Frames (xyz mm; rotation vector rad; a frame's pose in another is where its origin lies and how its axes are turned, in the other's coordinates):
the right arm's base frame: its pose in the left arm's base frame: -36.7 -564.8 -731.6 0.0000 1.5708 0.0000
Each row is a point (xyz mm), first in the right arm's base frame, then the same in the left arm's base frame.
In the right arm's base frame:
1: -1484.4 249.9 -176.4
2: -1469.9 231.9 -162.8
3: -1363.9 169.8 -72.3
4: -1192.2 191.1 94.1
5: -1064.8 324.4 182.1
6: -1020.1 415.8 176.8
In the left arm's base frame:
1: -213.1 -314.9 752.8
2: -199.5 -332.9 738.3
3: -109.0 -395.0 632.3
4: 57.4 -373.7 460.6
5: 145.4 -240.4 333.2
6: 140.1 -149.0 288.5

